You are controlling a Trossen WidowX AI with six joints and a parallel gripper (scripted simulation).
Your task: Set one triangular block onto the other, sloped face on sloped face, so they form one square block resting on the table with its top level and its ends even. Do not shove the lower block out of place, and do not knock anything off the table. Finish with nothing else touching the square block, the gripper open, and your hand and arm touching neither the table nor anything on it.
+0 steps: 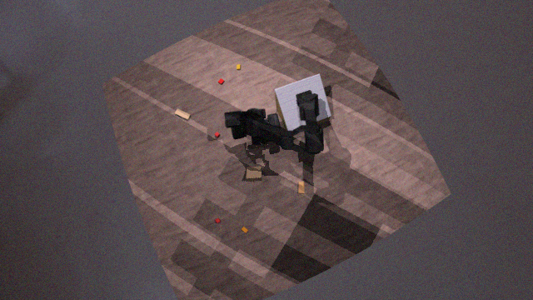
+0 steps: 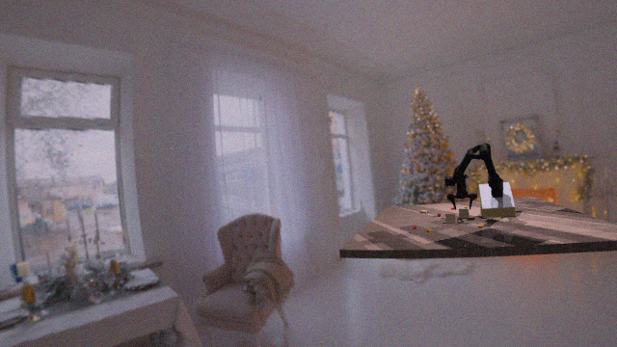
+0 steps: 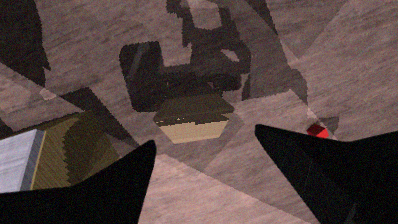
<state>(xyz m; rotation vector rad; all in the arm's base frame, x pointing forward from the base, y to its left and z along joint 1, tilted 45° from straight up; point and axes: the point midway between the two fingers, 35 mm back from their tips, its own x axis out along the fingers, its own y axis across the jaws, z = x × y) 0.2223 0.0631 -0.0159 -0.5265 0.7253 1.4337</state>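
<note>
The triangular block is 30 mm below my gripper tip, 10 mm to the left of it and 10 mm behind it. Also, from my gripper tip: tan bar (270 mm to the left, 90 mm behind, 50 mm below).
</note>
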